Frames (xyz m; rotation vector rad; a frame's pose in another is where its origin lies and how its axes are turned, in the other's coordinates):
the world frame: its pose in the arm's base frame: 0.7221 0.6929 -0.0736 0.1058 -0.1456 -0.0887
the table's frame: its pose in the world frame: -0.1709 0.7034 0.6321 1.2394 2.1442 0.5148
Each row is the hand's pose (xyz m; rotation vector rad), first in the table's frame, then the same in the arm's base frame.
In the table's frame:
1: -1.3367 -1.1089 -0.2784 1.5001 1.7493 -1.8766
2: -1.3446 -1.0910 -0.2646 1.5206 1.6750 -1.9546
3: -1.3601 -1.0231 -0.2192 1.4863 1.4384 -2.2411
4: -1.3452 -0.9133 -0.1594 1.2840 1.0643 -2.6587
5: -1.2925 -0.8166 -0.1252 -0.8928 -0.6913 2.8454
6: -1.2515 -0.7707 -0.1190 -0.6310 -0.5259 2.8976
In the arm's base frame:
1: 0.0067 -0.3150 0.3140 0.9862 -1.7138 0.6688
2: 0.0298 -0.3153 0.3203 1.0271 -1.7210 0.7415
3: 0.1082 -0.3032 0.3450 1.2239 -1.7486 0.9349
4: 0.2141 -0.2469 0.3834 1.5923 -1.7705 1.1662
5: 0.2828 -0.1613 0.4187 2.0084 -1.7480 1.2889
6: 0.3035 -0.1062 0.4377 2.2668 -1.7051 1.2936

